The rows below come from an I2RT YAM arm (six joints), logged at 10 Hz.
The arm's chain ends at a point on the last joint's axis. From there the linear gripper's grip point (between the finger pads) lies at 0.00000 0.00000 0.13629 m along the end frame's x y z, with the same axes.
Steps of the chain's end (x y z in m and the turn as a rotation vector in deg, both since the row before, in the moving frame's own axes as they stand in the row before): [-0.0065, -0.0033, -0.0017, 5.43, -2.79, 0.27]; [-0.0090, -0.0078, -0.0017, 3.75, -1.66, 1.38]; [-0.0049, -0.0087, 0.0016, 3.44, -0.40, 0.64]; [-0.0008, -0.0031, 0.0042, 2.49, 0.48, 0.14]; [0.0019, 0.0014, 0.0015, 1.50, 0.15, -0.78]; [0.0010, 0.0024, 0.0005, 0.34, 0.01, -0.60]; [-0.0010, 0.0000, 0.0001, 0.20, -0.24, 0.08]
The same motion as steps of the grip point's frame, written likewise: [-0.0131, -0.0162, -0.0025, 5.43, -2.79, 0.27]; [-0.0128, -0.0168, -0.0020, 3.75, -1.66, 1.38]; [-0.0058, -0.0169, 0.0014, 3.44, -0.40, 0.64]; [0.0003, -0.0090, 0.0041, 2.49, 0.48, 0.14]; [0.0022, -0.0022, 0.0015, 1.50, 0.15, -0.78]; [0.0010, 0.0016, 0.0005, 0.34, 0.01, -0.60]; [-0.0016, -0.0005, 0.0001, 0.20, -0.24, 0.08]
